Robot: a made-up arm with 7 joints. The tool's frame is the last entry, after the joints.
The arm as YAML. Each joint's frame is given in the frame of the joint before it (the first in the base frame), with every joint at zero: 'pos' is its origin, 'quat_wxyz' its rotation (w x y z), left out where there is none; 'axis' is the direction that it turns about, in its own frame. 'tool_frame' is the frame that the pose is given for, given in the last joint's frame.
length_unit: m
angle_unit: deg
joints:
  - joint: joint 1
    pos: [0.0, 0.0, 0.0]
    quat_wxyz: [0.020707, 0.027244, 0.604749, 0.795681]
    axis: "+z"
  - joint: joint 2
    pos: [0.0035, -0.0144, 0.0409]
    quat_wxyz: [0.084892, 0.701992, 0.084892, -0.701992]
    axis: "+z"
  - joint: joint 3
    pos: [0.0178, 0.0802, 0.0]
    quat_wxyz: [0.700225, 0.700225, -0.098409, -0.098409]
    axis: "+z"
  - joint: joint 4
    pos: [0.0, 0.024, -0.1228]
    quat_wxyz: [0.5, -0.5, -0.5, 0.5]
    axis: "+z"
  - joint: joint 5
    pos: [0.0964, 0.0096, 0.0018]
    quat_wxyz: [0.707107, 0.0, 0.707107, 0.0]
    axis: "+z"
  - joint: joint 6
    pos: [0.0, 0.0, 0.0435]
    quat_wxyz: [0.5, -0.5, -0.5, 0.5]
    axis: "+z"
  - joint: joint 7
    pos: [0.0, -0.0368, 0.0]
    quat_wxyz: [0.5, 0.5, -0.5, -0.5]
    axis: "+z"
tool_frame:
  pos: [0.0, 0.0, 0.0]
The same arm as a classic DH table. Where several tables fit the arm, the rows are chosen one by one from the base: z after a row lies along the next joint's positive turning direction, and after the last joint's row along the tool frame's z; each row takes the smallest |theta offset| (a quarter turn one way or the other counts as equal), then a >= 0, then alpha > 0; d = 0 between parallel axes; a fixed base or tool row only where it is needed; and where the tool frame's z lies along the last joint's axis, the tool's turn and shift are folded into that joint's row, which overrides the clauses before.
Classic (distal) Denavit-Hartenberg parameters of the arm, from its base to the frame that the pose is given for. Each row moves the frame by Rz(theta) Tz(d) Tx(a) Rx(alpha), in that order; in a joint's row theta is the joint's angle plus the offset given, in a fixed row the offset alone. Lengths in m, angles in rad.
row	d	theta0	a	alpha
base (fixed)	0	-0.071	0	-1.3004
joint 1	0.0409	-1.3111	-0.0148	-1.5708
joint 2	0	1.2915	-0.005	1.5708
joint 3	-0.2048	1.5708	0.024	-1.5708
joint 4	0.0018	1.5708	0.0096	1.5708
joint 5	0.1399	0	0	-1.5708
joint 6	0	-1.5708	0.0368	1.5708
joint 7	0	0	0	0

